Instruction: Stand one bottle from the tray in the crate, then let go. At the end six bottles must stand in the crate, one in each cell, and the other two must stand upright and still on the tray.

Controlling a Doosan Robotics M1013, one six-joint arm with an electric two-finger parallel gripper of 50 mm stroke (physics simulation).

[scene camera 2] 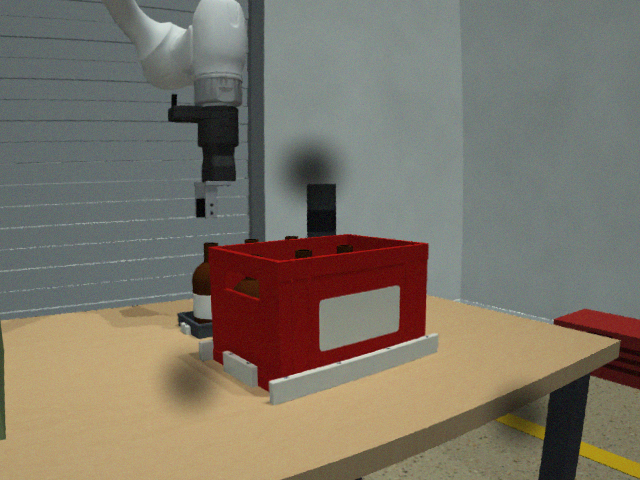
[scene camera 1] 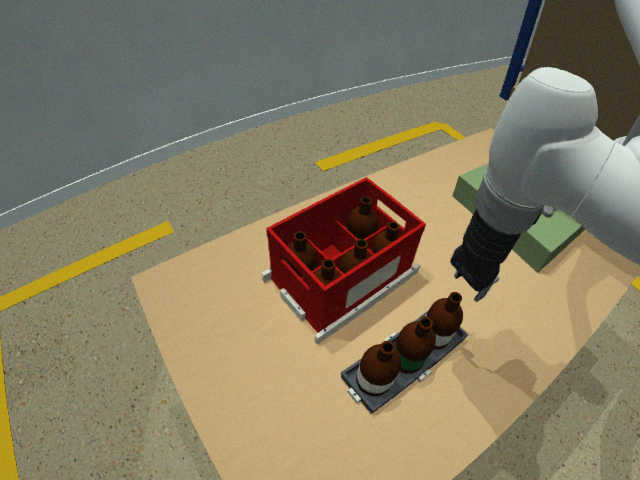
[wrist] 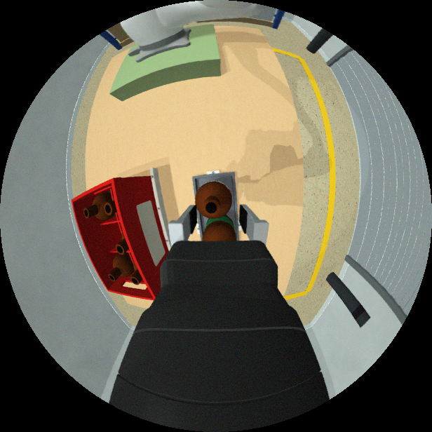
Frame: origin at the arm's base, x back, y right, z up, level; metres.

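Seen in the pictures: gripper, fingertip midpoint: (scene camera 2: 206, 217) (scene camera 1: 468, 286).
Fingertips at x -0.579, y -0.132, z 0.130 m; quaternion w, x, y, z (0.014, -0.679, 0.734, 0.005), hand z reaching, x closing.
Observation:
Offsets run from my fingertips to a thing's top centre.
The red crate @(dx -0.073, dy +0.258, dz -0.031 m) (scene camera 1: 336, 304) (scene camera 2: 245, 330) (wrist: 140, 190) holds several upright brown bottles; in scene camera 1 its middle cell on the far long side shows bare red floor. Three brown bottles stand upright on the dark tray @(dx -0.088, dy +0.009, dz -0.180 m) (scene camera 1: 374, 401) (scene camera 2: 204, 329) (wrist: 233, 182): a white-labelled end bottle @(dx -0.176, dy +0.010, dz -0.046 m) (scene camera 1: 378, 367) at the near end, a green-labelled middle bottle @(dx -0.089, dy +0.007, dz -0.046 m) (scene camera 1: 415, 343) and another white-labelled bottle @(dx -0.003, dy +0.012, dz -0.046 m) (scene camera 1: 444, 317) (scene camera 2: 202, 284) (wrist: 212, 192) at the end toward the robot base. My gripper (scene camera 1: 469, 287) (scene camera 2: 205, 215) (wrist: 217, 213) is open and empty, above and apart from that last bottle's neck.
Light rails (scene camera 1: 367, 304) (scene camera 2: 356, 361) (wrist: 159, 205) lie along the crate's base. A green block (scene camera 1: 545, 240) (wrist: 165, 82) stands under the robot base, beyond the tray. The crate's walls rise beside the tray. The arm's shadow falls on the table next to the tray.

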